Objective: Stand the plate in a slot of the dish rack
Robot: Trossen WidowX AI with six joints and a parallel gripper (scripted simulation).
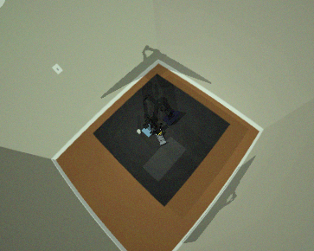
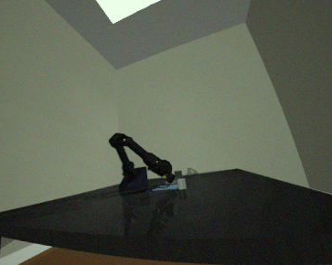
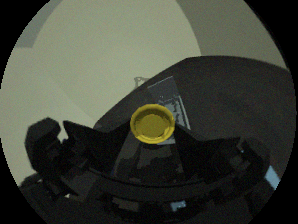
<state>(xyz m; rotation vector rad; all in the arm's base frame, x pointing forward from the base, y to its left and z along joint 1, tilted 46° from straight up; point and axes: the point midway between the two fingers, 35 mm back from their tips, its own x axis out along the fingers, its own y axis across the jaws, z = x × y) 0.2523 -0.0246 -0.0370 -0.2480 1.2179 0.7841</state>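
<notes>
The dish rack is 40 mm to the left of my gripper tip, 40 mm below it and 40 mm ahead of it. The rest, counted from my gripper tip: light blue mat (170 mm to the right, 60 mm below, 30 mm ahead); white cup (250 mm to the right, 130 mm ahead, 40 mm below); yellow plate (10 mm to the right).
</notes>
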